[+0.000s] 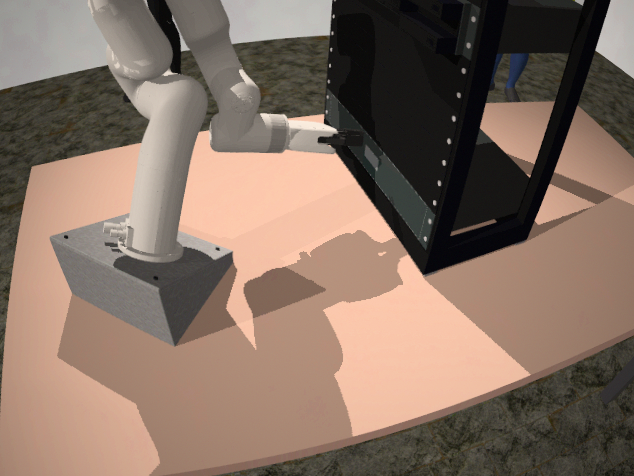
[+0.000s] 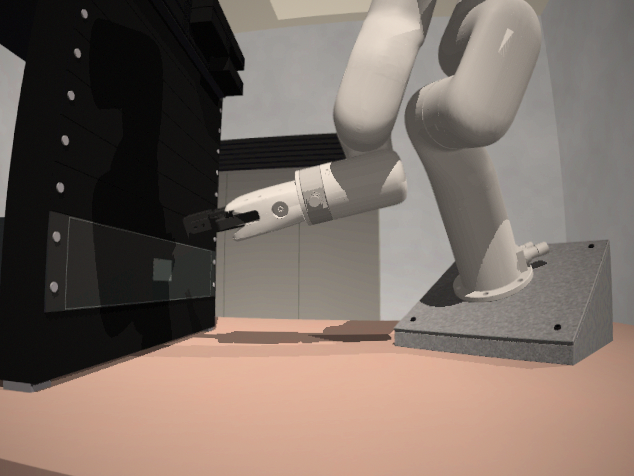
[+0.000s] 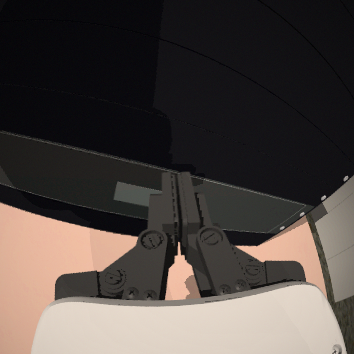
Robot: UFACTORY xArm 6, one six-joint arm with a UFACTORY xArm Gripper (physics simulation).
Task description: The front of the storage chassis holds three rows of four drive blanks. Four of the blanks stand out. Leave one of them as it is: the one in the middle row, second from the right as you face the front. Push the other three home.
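Pixels of known places: gripper, fingertip midpoint: (image 1: 361, 138) (image 2: 187, 228) (image 3: 174, 190); arm's base at its link origin: (image 1: 149, 248) (image 2: 493, 281).
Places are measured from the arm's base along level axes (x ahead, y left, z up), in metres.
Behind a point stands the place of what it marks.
Note:
My gripper (image 1: 358, 137) {x 0.442, y 0.137, z 0.075 m} (image 2: 188, 225) {x 0.442, y 0.137, z 0.075 m} (image 3: 174, 190) {x 0.442, y 0.137, z 0.075 m} is shut with nothing between its fingers. Its tips are close to the black front of the rack (image 1: 463, 153) {x 0.520, y -0.102, z 0.201 m} (image 2: 35, 153) {x 0.461, y 0.399, z 0.109 m} (image 3: 225, 100) {x 0.476, y 0.127, z 0.128 m}, by the upper edge of the low grey-green panel (image 1: 402, 197) {x 0.488, y 0.012, z 0.014 m} (image 2: 112, 276) {x 0.460, y 0.279, z 0.004 m} (image 3: 255, 205) {x 0.487, y 0.022, z 0.036 m}; I cannot tell whether they touch. A pale rectangle (image 1: 371, 156) {x 0.474, y 0.146, z 0.018 m} (image 2: 162, 270) {x 0.474, y 0.148, z 0.014 m} (image 3: 135, 194) {x 0.473, y 0.156, z 0.016 m} is on that panel. Dark blocks (image 1: 430, 33) {x 0.447, y -0.056, z 0.399 m} (image 2: 217, 46) {x 0.445, y 0.066, z 0.401 m} stand out from the rack's upper front, cut off by the frame edge. I cannot make out the three rows of drive blanks or which stand out.
The rack stands on the pinkish table (image 1: 286, 204) {x 0.297, y 0.163, z -0.097 m} (image 2: 358, 409) {x 0.186, y 0.351, z -0.097 m}. The arm's grey wedge base (image 1: 112, 297) {x -0.084, y -0.074, z -0.030 m} (image 2: 512, 307) {x -0.006, y 0.085, z -0.036 m} stands in front of it. The projecting blocks are well above the gripper. A pale cabinet (image 2: 337, 276) is in the background.

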